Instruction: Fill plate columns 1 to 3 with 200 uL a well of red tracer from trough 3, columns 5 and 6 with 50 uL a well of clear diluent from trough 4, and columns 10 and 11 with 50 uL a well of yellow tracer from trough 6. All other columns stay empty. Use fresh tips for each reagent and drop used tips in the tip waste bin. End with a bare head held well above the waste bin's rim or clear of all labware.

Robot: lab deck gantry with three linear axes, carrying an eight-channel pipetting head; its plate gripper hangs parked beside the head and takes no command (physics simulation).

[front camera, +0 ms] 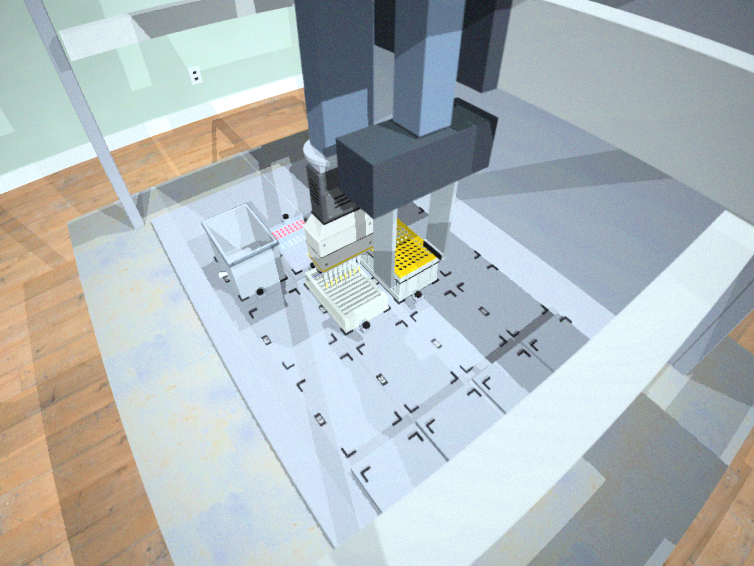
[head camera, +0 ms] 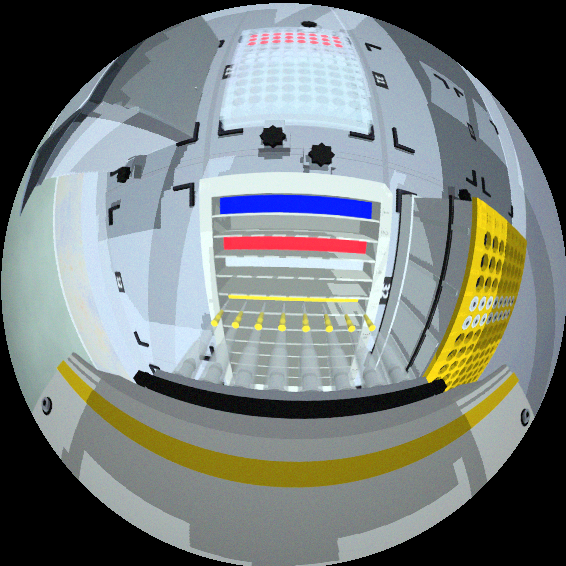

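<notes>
The pipetting head (front camera: 341,234) (head camera: 285,448) is low over the white trough rack (front camera: 348,319) (head camera: 295,183). It carries a row of tips (front camera: 342,275) with yellow liquid near their ends. The ends are at yellow trough 6 (head camera: 293,298); I cannot tell if they are dipped. Red trough 3 (head camera: 293,244) and pale trough 4 (head camera: 263,261) lie beyond. The plate (front camera: 291,241) (head camera: 300,95) has red wells at its far end; its other wells look pale. The yellow tip rack (front camera: 417,258) (head camera: 488,211) shows two rows of white tips. The plate gripper (front camera: 412,265) hangs open beside the head.
The grey waste bin (front camera: 254,277) stands left of the trough rack in the front view. Blue trough 1 (head camera: 295,205) is at the trough rack's far end. Black knobs (head camera: 272,136) (head camera: 321,154) sit between plate and trough rack.
</notes>
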